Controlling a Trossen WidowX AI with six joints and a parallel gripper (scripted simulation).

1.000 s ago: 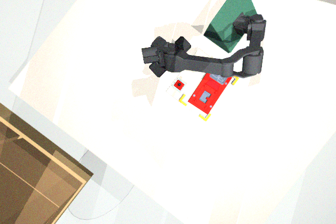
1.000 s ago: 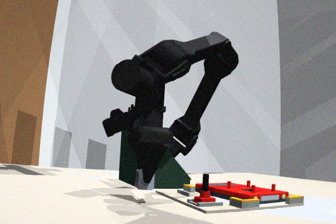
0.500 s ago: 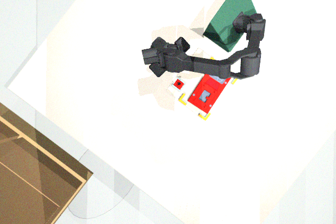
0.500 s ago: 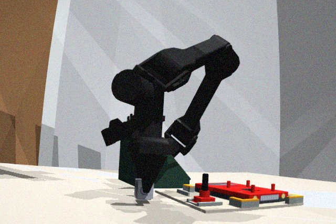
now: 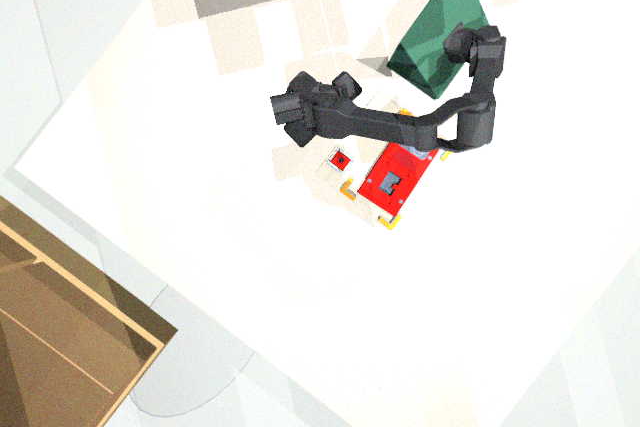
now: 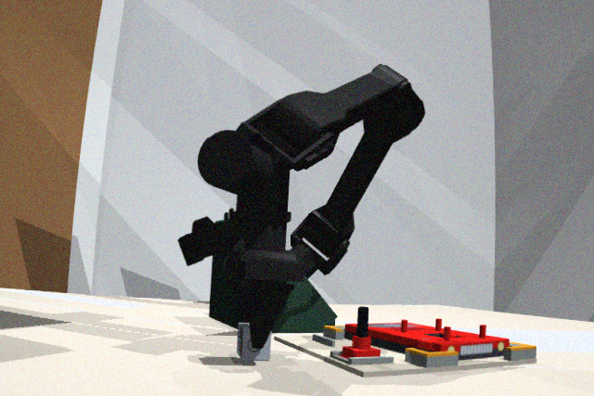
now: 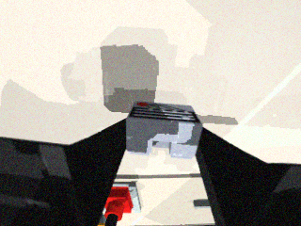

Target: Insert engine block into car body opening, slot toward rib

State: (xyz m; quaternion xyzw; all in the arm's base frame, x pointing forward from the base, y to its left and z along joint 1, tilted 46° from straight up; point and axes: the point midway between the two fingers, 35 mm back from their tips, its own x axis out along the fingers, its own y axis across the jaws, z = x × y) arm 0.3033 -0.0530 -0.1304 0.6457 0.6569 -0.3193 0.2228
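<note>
Now: gripper tip 1 cm below the engine block. The rest, counted from my gripper tip: black peg (10 cm to the left, 6 cm ahead, 2 cm above).
</note>
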